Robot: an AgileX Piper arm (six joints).
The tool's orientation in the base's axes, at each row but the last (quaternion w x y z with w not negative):
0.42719 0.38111 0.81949 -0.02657
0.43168 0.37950 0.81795 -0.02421
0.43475 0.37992 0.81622 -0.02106
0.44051 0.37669 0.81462 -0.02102
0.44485 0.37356 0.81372 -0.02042
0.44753 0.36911 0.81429 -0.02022
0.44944 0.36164 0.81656 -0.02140
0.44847 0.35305 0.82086 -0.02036
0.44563 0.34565 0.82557 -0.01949
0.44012 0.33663 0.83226 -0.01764
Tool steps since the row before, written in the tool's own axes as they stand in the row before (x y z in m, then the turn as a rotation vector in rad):
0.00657 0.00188 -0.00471 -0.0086 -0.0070 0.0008
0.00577 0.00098 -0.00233 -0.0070 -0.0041 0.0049
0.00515 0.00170 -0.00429 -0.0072 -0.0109 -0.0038
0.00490 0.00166 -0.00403 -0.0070 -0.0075 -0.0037
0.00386 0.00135 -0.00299 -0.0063 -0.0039 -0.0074
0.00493 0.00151 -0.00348 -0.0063 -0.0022 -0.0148
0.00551 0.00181 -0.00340 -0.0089 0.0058 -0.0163
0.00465 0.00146 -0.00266 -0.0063 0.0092 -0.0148
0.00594 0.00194 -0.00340 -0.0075 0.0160 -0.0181
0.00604 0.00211 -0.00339 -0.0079 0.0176 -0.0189
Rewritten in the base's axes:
-0.00425 0.00702 -0.00122 -0.0010 -0.0104 0.0037
-0.00293 0.00501 -0.00244 0.0031 -0.0089 0.0008
-0.00361 0.00587 -0.00057 -0.0072 -0.0107 0.0044
-0.00339 0.00558 -0.00064 -0.0050 -0.0082 0.0052
-0.00253 0.00434 -0.00065 -0.0056 -0.0038 0.0080
-0.00316 0.00524 -0.00113 -0.0099 0.0001 0.0129
-0.00318 0.00571 -0.00158 -0.0052 0.0051 0.0181
-0.00267 0.00464 -0.00149 -0.0030 0.0085 0.0162
-0.00348 0.00592 -0.00187 -0.0009 0.0142 0.0209
-0.00356 0.00603 -0.00186 -0.0004 0.0155 0.0221

